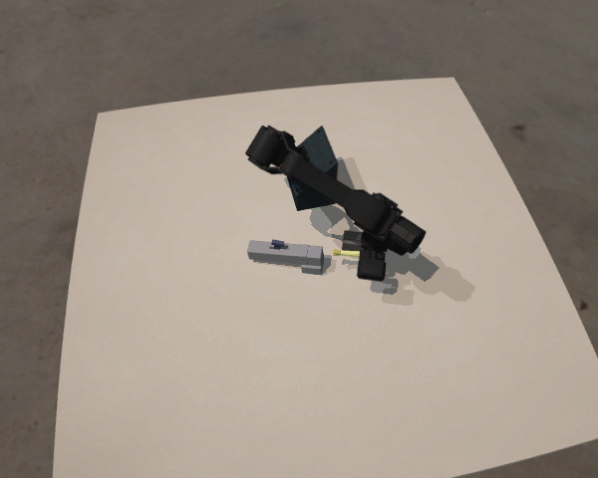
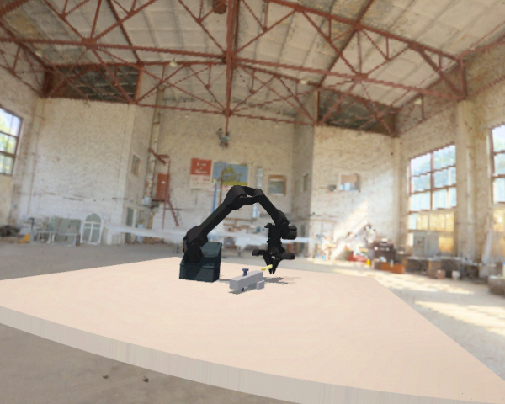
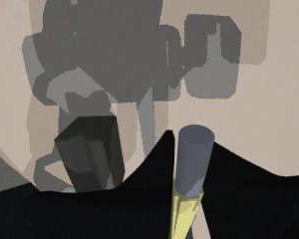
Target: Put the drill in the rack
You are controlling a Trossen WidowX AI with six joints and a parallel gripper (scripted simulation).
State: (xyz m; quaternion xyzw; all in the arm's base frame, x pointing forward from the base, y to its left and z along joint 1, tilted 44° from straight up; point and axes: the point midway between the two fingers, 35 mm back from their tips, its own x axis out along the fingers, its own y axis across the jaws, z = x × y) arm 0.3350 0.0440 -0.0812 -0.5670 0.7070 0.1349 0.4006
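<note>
Right now the drill is 4 cm to the right of my gripper tip, 3 cm above it and 2 cm behind it. Round my gripper tip: dark grey rack: 8 cm behind, 2 cm below; grey housing block: 19 cm to the right, 8 cm behind, 1 cm below; blue key: 21 cm to the right, 9 cm behind, 1 cm above.
</note>
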